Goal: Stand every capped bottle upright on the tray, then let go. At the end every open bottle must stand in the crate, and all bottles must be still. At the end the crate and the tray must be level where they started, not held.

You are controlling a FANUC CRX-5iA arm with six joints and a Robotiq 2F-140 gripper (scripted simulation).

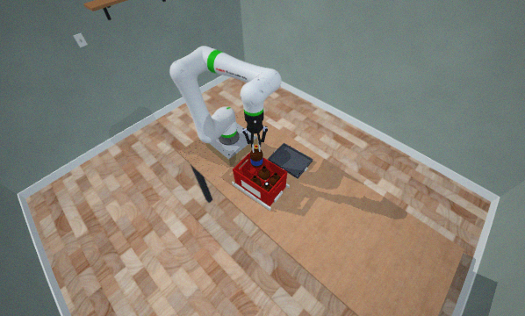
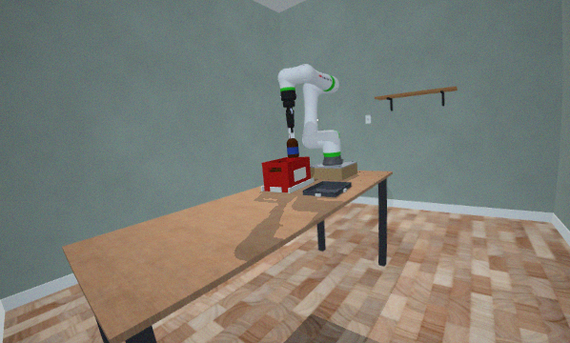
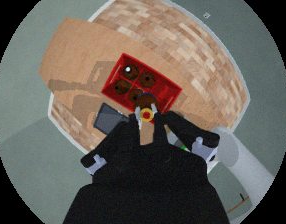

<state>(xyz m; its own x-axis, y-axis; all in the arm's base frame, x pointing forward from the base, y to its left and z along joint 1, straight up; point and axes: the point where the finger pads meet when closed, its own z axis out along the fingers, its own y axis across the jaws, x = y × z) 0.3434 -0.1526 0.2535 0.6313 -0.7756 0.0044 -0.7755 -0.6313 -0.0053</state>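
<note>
The capped brown bottle is 7 cm below my hand. The rest, counted from my hand: crate (4 cm ahead, 3 cm to the right, 26 cm below); dark tray (11 cm ahead, 25 cm to the left, 33 cm below).
</note>
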